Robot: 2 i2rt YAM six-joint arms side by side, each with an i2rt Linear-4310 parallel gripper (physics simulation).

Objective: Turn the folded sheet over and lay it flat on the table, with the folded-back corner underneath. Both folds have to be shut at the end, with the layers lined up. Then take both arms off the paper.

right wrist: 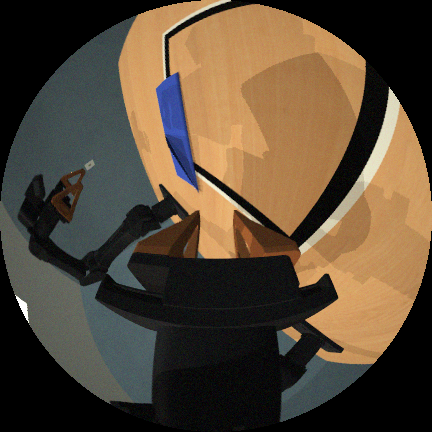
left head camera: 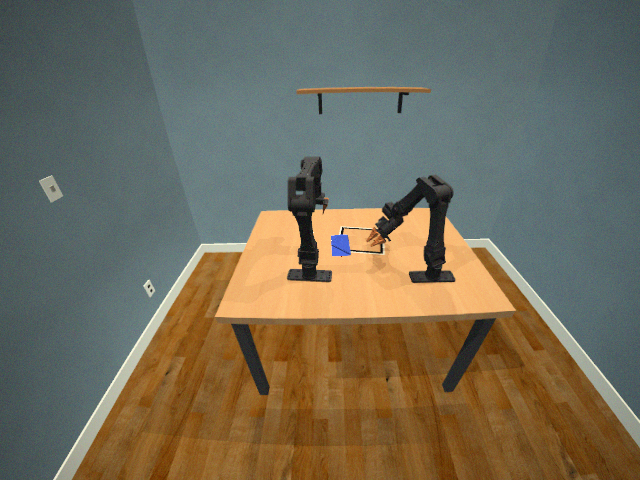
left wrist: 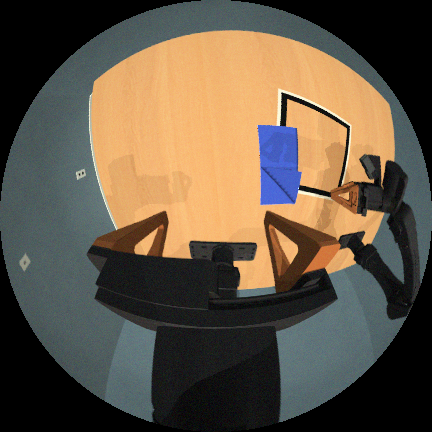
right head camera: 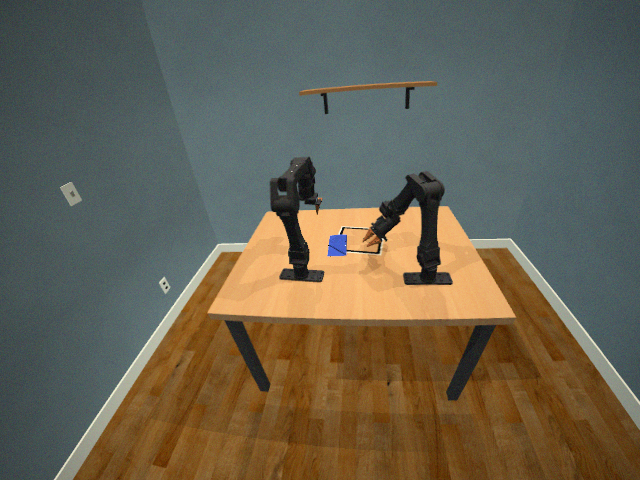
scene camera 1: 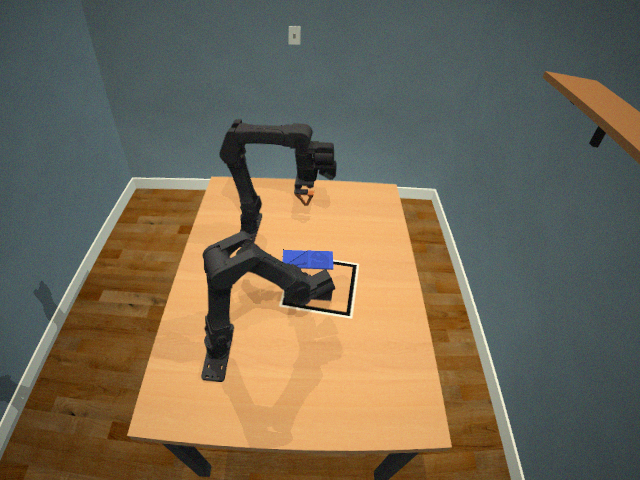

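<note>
The folded blue sheet [left head camera: 340, 241] [right head camera: 338, 241] [scene camera 1: 321, 258] [left wrist: 279, 145] [right wrist: 175, 117] lies on the table across the left side of the outlined square. Its folded-back corner [left wrist: 287, 178] is on top, at the lower end in the left wrist view. A dark line runs along its diagonal edge, and it juts slightly past the sheet's right side. My left gripper [left head camera: 324, 211] [right head camera: 317, 212] [scene camera 1: 306, 203] [left wrist: 215, 215] is wide open and empty, high above the table. My right gripper [left head camera: 369, 243] [right head camera: 366, 243] [right wrist: 216, 215] is partly open and empty, above the square, right of the sheet. Its fingers are hidden in scene camera 1.
The black-and-white square outline [left head camera: 367, 252] [scene camera 1: 353, 289] [left wrist: 345, 160] [right wrist: 370, 125] is on the wooden table [left head camera: 289, 302] [scene camera 1: 372, 403]. Both arm bases stand on the near part of the table in the head views. A wall shelf [left head camera: 361, 90] [right head camera: 367, 87] hangs beyond the table.
</note>
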